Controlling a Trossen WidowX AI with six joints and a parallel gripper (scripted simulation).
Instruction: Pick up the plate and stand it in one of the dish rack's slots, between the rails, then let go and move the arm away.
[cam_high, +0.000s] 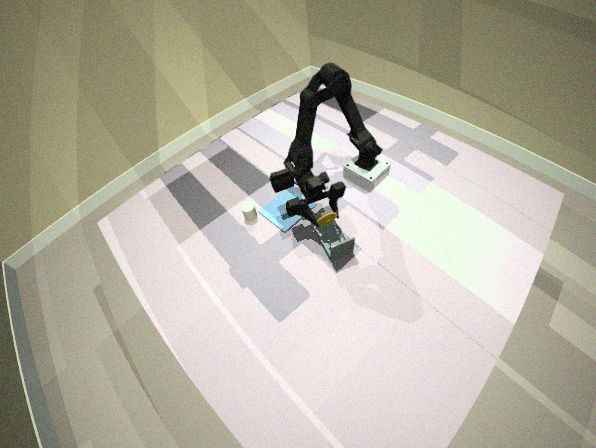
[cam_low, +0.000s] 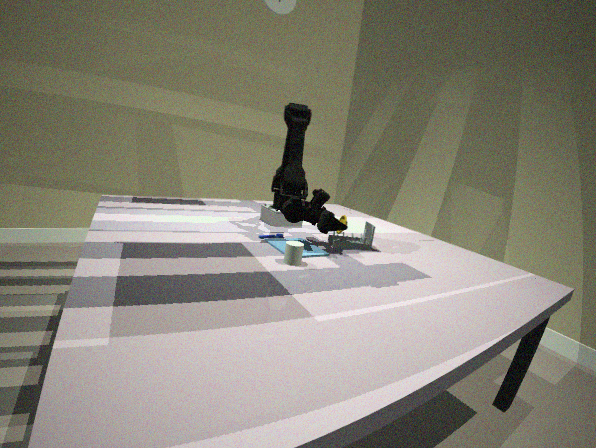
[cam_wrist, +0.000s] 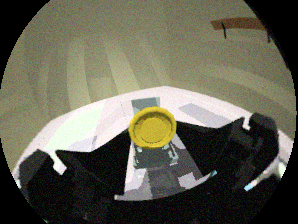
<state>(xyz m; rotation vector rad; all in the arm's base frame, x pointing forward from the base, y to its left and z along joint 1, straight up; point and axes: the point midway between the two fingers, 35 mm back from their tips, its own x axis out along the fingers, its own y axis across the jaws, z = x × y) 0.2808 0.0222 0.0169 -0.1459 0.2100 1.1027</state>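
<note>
My gripper tip is now 40 mm above the grey dish rack, 20 mm to the right of it and 10 mm short of it. The rest, counted from my gripper tip: blue spoon (180 mm to the right, 110 mm behind, 60 mm below); then blue mat (170 mm to the right, 60 mm below); then yellow plate (10 mm to the right).
</note>
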